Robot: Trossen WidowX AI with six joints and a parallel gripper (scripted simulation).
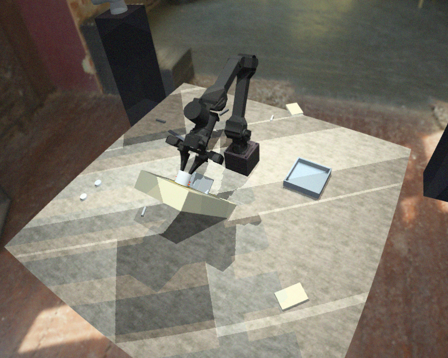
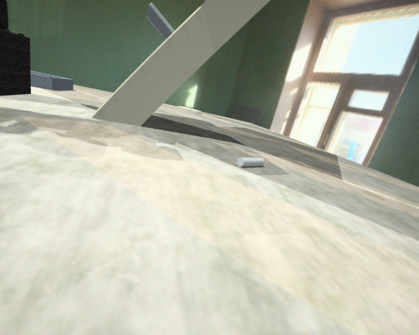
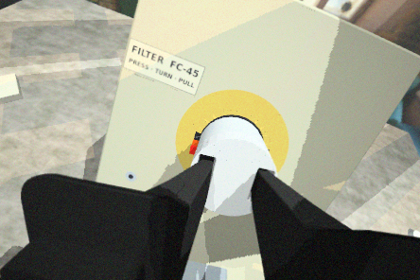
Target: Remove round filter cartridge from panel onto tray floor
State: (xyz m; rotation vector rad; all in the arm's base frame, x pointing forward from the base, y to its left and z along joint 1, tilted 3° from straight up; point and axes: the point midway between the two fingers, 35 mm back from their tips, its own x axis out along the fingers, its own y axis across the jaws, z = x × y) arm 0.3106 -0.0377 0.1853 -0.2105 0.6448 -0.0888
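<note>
Right now the cream service panel is 100 mm below my gripper tip and 10 mm behind it. From my gripper tip the other things lie so: tray (340 mm to the left, 340 mm behind, 260 mm below); round white filter cartridge (10 mm below, 10 mm ahead).
</note>
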